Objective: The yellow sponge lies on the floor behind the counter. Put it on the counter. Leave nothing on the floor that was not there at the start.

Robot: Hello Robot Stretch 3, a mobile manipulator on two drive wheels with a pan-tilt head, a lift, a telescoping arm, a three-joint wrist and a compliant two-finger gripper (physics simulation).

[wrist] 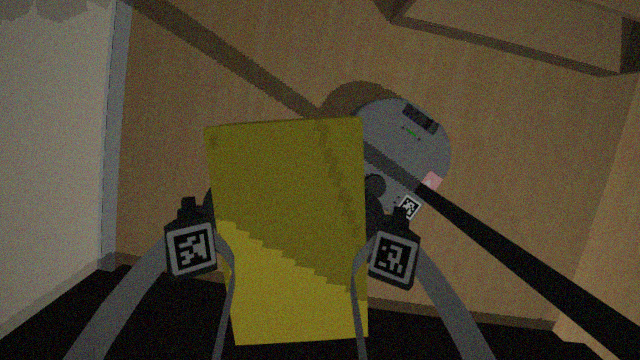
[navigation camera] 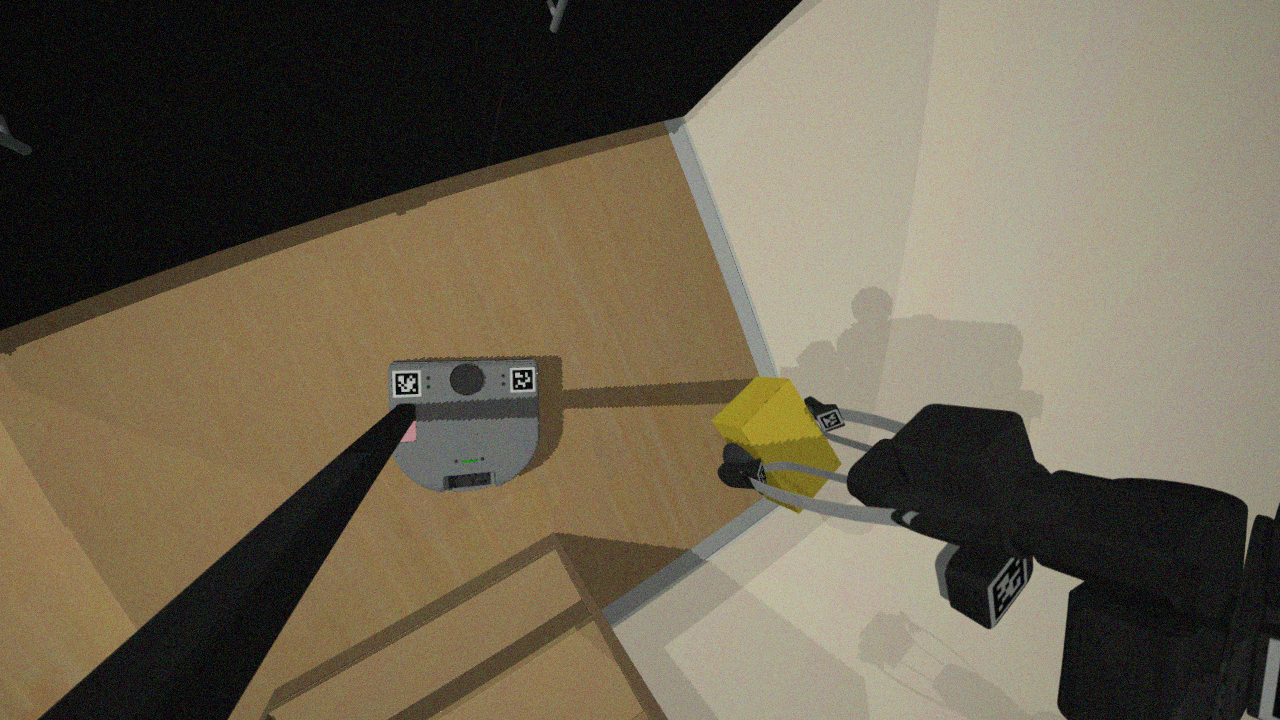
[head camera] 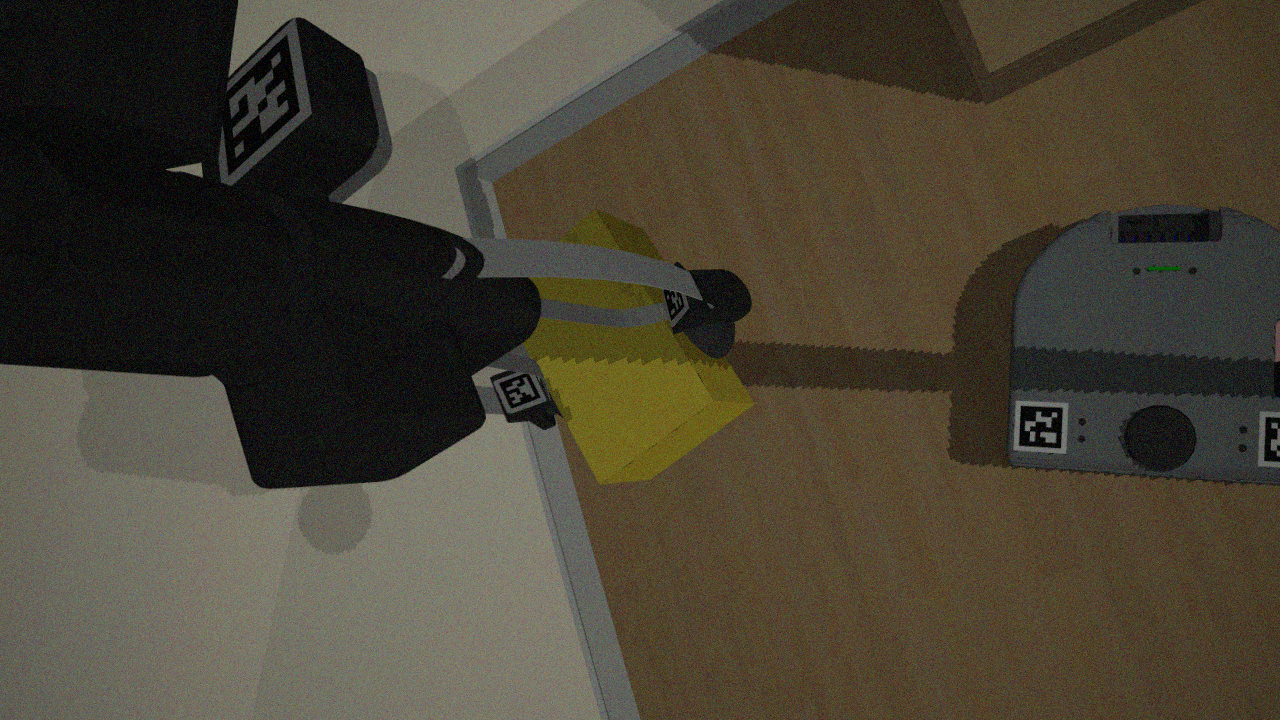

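Seen in the pictures: gripper, fingertip midpoint: point(wrist: 296, 209) point(head camera: 652, 356); robot's base, origin of the base link: point(wrist: 366, 175) point(navigation camera: 465, 377) point(head camera: 1155, 434).
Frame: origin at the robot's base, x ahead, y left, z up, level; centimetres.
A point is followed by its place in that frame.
Observation:
The yellow sponge point(head camera: 631, 411) {y -22.1, x 0.3, z 96.4 cm} point(navigation camera: 760, 413) {y -20.4, x 0.7, z 96.3 cm} point(wrist: 285, 180) {y -25.6, x -4.5, z 96.5 cm} is held well above the wooden floor, tilted in the head and navigation views. My gripper point(head camera: 633, 358) {y -24.0, x -2.3, z 91.4 cm} point(navigation camera: 781, 440) {y -24.0, x -2.3, z 91.4 cm} point(wrist: 296, 209) {y -24.0, x -2.3, z 91.4 cm} is shut on it, with one fingertip against each long side. In the head view the wrist and fingers cover part of the sponge. I cannot make out for certain which surface is the counter in these views.
My base point(head camera: 1118, 313) {y -4.8, x -13.8, z 16.0 cm} point(navigation camera: 483, 434) {y -3.4, x -12.9, z 16.0 cm} point(wrist: 400, 130) {y -3.1, x -17.7, z 16.0 cm} stands on the floor. The mast point(navigation camera: 295, 537) {y 12.0, x -5.0, z 94.3 cm} point(wrist: 500, 250) {y 11.6, x -6.4, z 61.8 cm} rises from it. A pale wall point(head camera: 179, 582) {y -88.0, x 21.6, z 74.6 cm} point(navigation camera: 1118, 179) {y -84.4, x 30.1, z 101.1 cm} point(wrist: 50, 125) {y -83.4, x 32.6, z 30.1 cm} with a grey baseboard point(navigation camera: 720, 250) {y -79.1, x 39.3, z 3.7 cm} is near the arm. Wooden furniture point(navigation camera: 474, 608) {y 0.6, x -59.0, z 10.0 cm} stands near the corner.

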